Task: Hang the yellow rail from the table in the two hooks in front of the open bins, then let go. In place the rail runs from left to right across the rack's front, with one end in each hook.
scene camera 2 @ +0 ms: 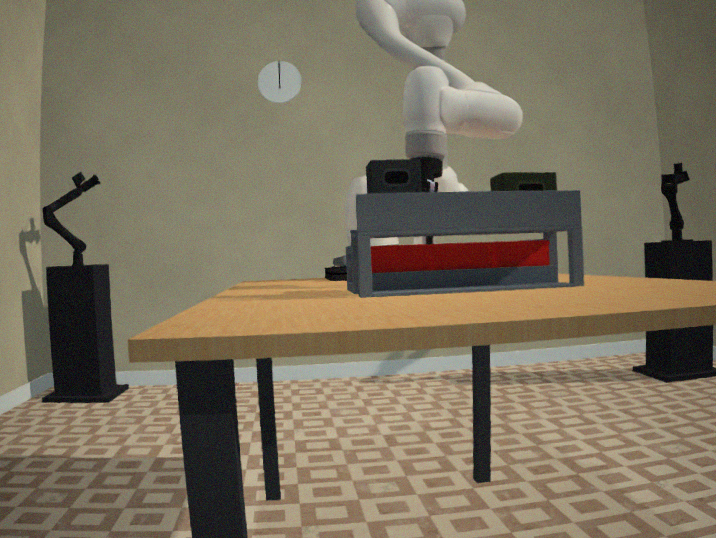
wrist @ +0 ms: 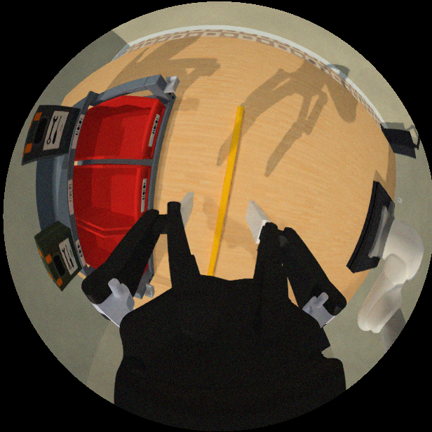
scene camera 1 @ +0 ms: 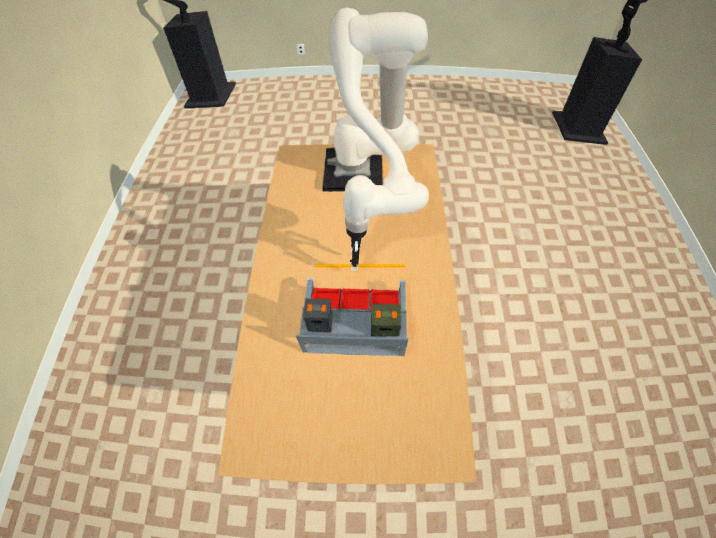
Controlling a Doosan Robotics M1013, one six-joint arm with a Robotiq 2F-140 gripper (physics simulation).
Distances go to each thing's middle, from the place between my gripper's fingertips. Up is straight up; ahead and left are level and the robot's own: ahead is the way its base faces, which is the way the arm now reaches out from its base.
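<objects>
I look at the yellow rail (wrist: 239,113) and see how my gripper sits relative to it: 40 mm above it, 20 mm to the right of it, and 10 mm past it.
</objects>
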